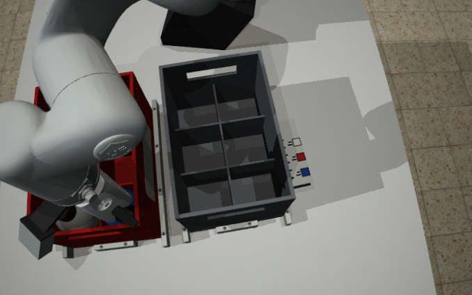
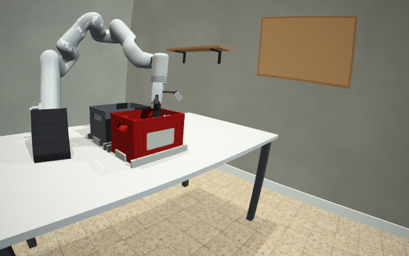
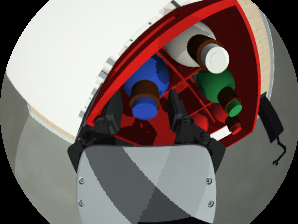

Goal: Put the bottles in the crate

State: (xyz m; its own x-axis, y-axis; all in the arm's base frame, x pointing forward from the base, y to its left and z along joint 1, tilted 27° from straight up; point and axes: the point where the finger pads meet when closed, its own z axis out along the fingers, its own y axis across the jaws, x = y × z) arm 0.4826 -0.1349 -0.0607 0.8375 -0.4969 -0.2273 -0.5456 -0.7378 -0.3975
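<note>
Right now the blue bottle is 70 mm below my hand. Also, from my hand: white-label bottle 90 mm to the right, 70 mm below, 20 mm ahead; then red-label bottle 160 mm behind, 120 mm to the right, 70 mm below; then green bottle 110 mm to the right, 70 mm below, 70 mm behind.
</note>
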